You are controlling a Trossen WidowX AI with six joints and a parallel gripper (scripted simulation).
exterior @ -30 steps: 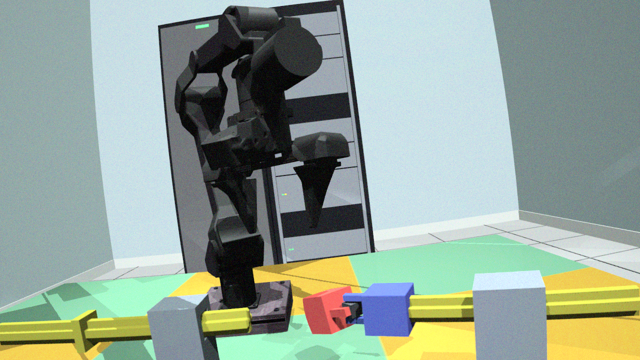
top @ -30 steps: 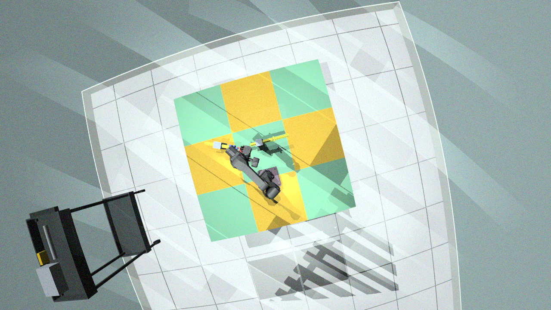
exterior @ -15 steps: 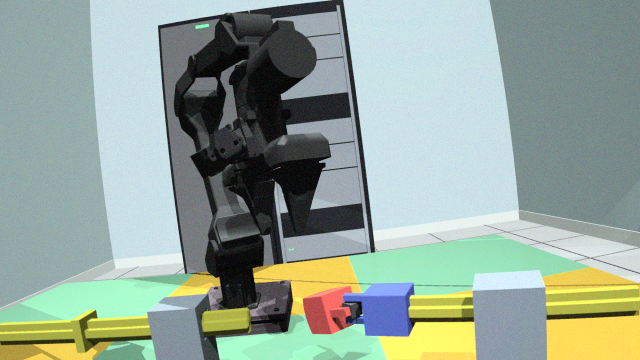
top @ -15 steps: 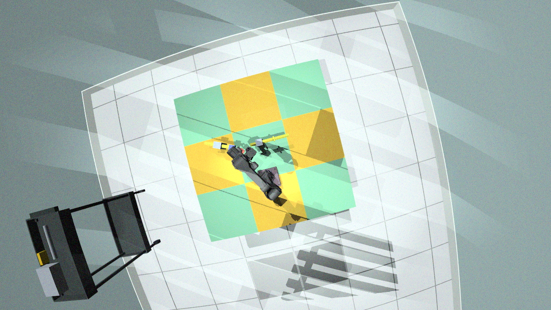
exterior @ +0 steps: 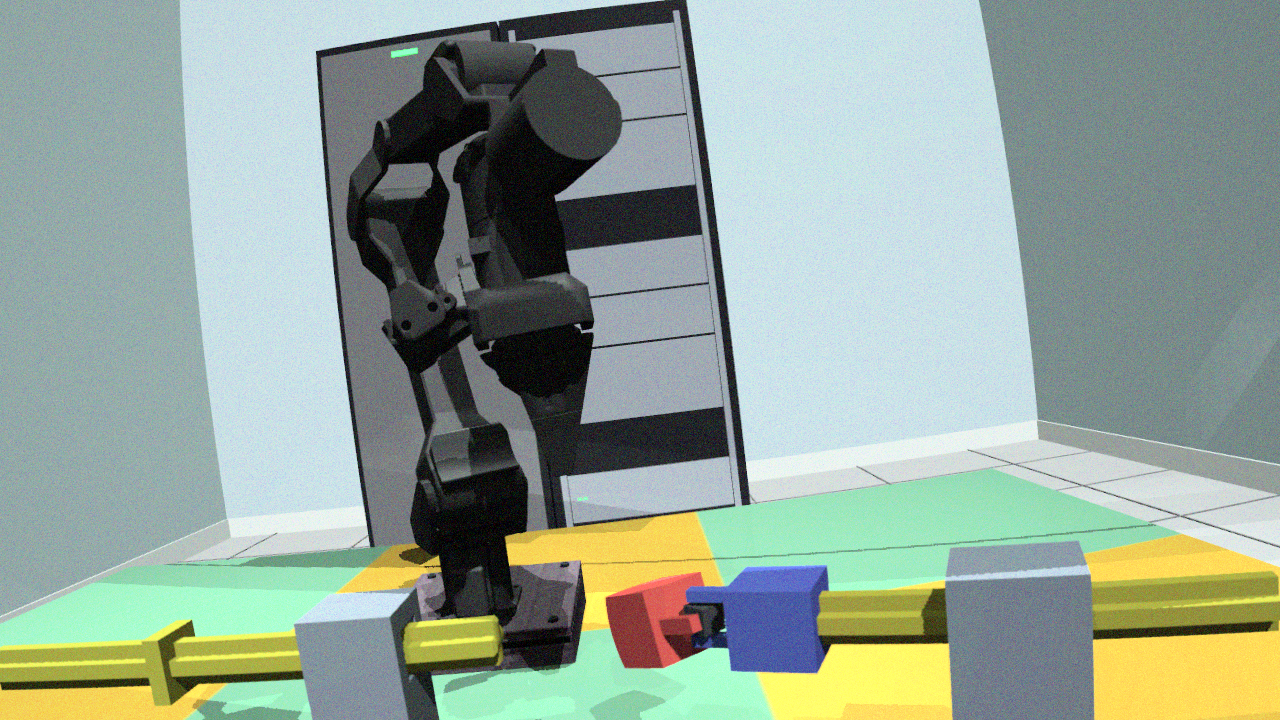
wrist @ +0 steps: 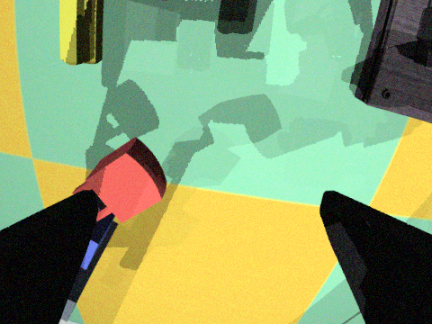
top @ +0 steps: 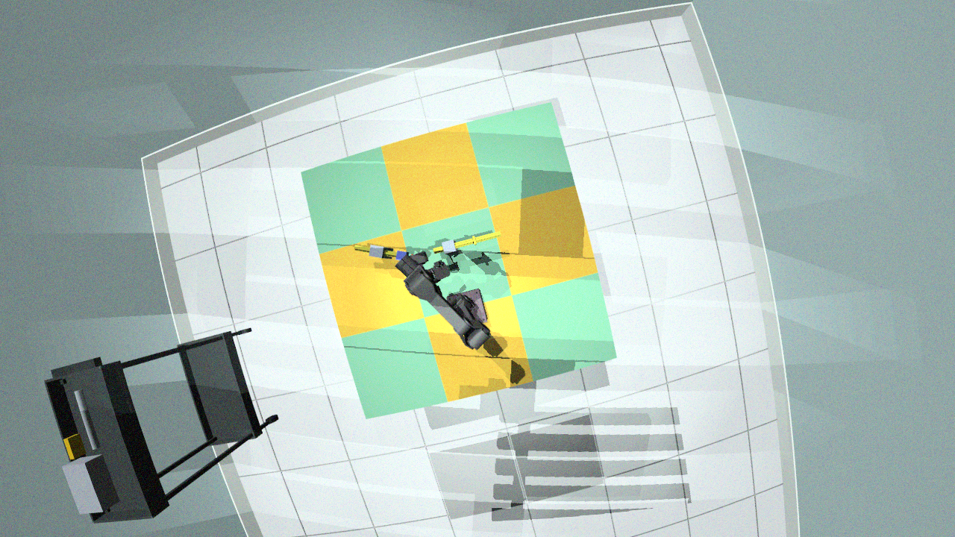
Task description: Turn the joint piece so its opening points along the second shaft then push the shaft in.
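My gripper tip is 8 cm above the red square joint piece, 7 cm short of it and 5 cm to the right of it.
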